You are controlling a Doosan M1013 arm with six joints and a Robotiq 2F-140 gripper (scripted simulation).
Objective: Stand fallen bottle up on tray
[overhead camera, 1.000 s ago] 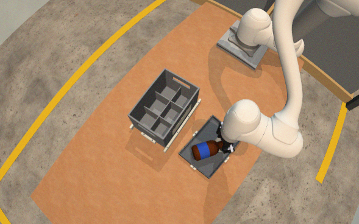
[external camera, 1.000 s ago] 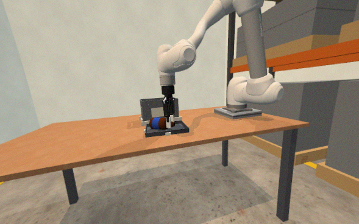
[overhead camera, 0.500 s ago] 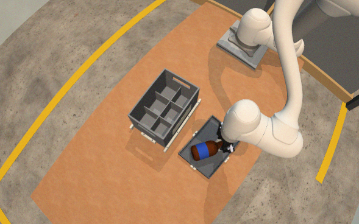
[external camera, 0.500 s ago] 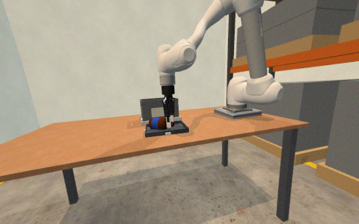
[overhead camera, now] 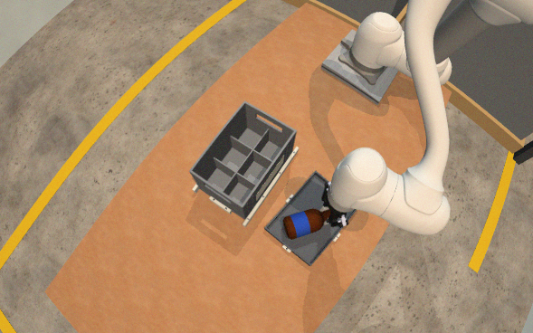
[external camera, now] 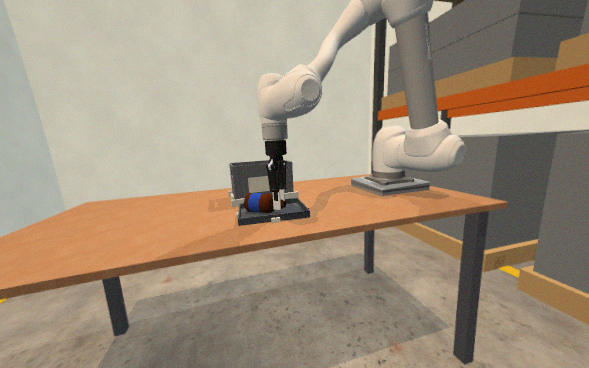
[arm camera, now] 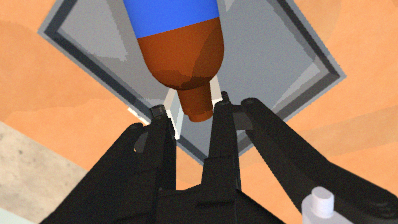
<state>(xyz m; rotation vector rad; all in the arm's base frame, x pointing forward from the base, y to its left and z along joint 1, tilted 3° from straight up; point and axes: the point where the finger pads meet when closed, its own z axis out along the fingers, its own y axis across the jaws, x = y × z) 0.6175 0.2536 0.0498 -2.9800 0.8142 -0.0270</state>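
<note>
Right now my hand is 50 mm short of the bottle, 30 mm to the left of it and 20 mm above it. From my hand the other things lie so: grey crate: 50 mm ahead, 290 mm to the right, 20 mm above; grey tray: 30 mm ahead, 30 mm to the right, 50 mm below.
</note>
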